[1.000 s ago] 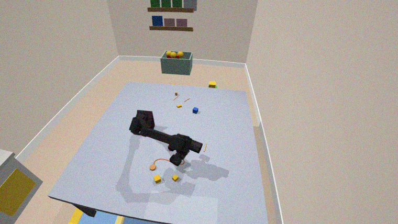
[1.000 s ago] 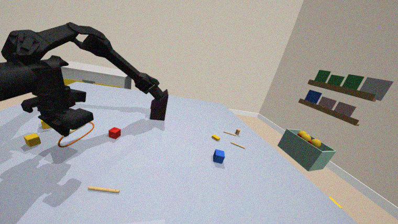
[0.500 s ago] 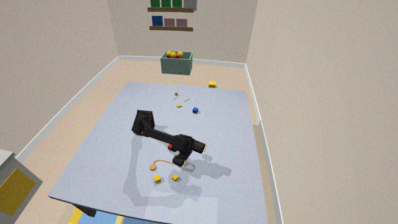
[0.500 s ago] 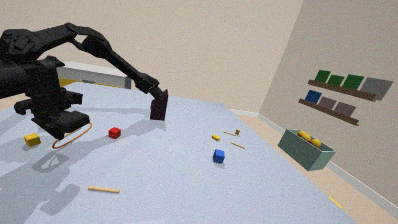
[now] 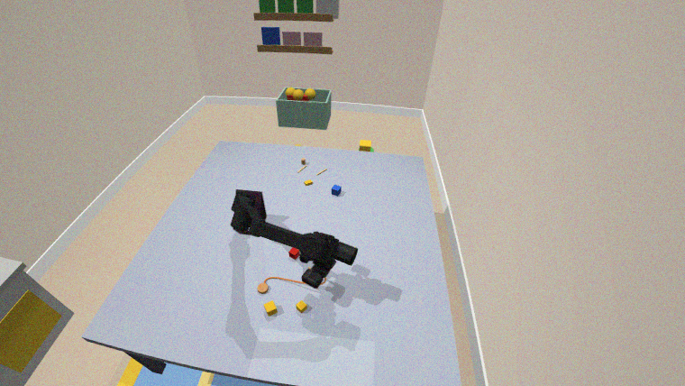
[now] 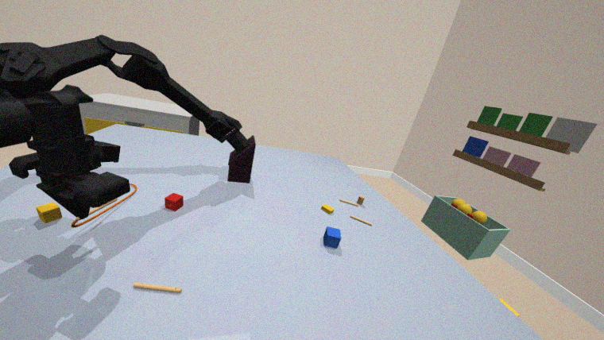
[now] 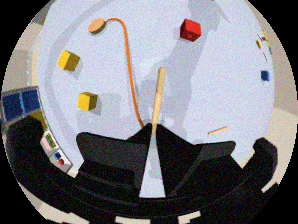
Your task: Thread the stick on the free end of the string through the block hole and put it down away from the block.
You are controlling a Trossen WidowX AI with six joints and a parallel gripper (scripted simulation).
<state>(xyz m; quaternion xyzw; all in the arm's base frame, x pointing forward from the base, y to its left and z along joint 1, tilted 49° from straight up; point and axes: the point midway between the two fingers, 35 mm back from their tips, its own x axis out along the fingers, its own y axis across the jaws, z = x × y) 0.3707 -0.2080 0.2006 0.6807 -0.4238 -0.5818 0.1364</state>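
My gripper tip is 13 cm past the red block, 12 cm to the right of it and 4 cm above it. The rest, counted from my gripper tip: blue cube: 53 cm to the left, 4 cm below; then small yellow piece: 58 cm to the left, 16 cm behind, 5 cm below; then round wooden button: 22 cm behind, 5 cm to the right, 5 cm below.
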